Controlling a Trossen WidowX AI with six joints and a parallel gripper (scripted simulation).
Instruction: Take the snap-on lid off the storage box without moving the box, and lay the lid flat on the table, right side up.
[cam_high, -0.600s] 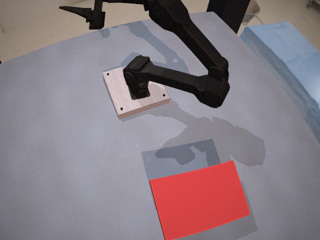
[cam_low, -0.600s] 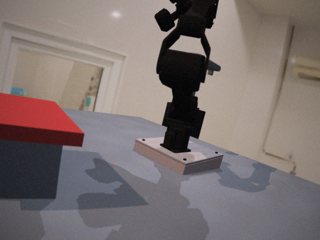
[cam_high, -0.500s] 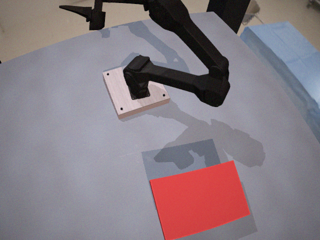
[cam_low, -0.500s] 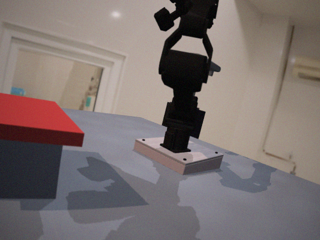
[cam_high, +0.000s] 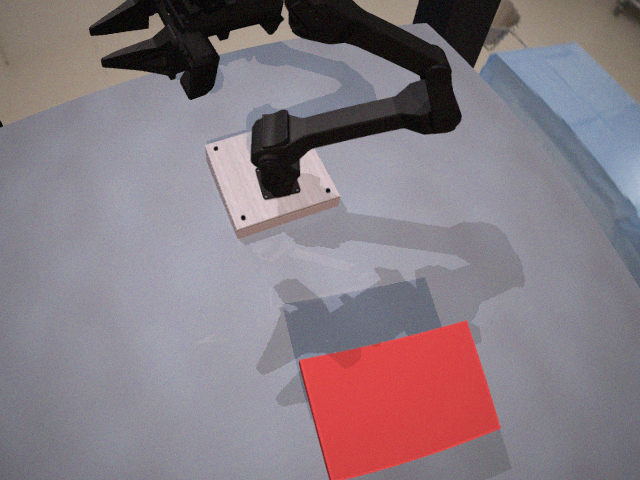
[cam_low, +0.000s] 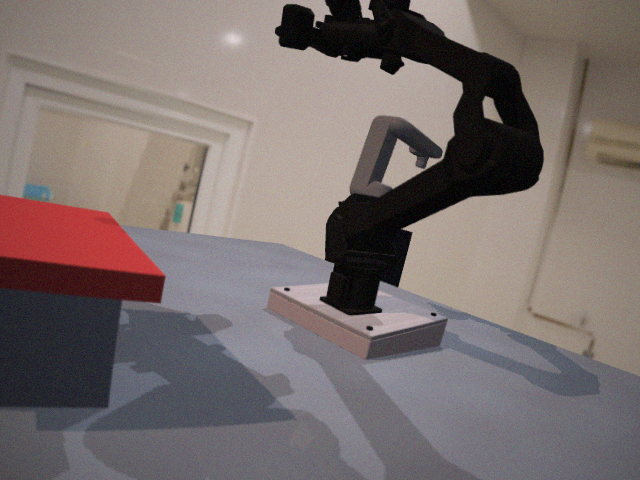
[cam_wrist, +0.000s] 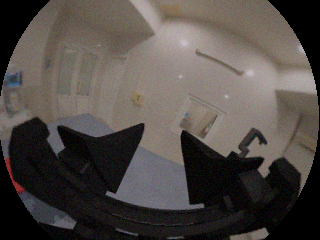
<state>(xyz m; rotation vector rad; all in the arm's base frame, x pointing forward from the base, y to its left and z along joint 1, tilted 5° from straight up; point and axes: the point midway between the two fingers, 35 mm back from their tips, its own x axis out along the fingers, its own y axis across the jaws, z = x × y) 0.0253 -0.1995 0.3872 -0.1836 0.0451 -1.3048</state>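
Right now the red lid is 36 cm ahead of my gripper tip, 27 cm to the left of it and 32 cm below it. From my gripper tip the other things lie so: storage box 36 cm ahead, 27 cm to the left, 37 cm below.
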